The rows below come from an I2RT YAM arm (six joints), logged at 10 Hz.
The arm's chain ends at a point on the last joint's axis. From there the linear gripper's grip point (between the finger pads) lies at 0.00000 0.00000 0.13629 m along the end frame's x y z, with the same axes.
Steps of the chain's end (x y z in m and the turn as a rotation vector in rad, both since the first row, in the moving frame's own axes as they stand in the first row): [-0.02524 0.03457 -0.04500 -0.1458 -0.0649 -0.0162]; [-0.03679 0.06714 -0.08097 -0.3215 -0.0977 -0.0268]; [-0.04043 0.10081 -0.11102 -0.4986 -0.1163 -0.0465]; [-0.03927 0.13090 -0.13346 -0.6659 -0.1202 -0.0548]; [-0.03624 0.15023 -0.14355 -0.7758 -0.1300 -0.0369]
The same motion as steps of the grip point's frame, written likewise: [-0.03389 0.05443 -0.04673 -0.1458 -0.0649 -0.0162]; [-0.04927 0.11031 -0.08859 -0.3215 -0.0977 -0.0268]; [-0.05405 0.16617 -0.12849 -0.4986 -0.1163 -0.0465]; [-0.05203 0.21528 -0.16348 -0.6659 -0.1202 -0.0548]; [-0.05033 0.24568 -0.18358 -0.7758 -0.1300 -0.0369]
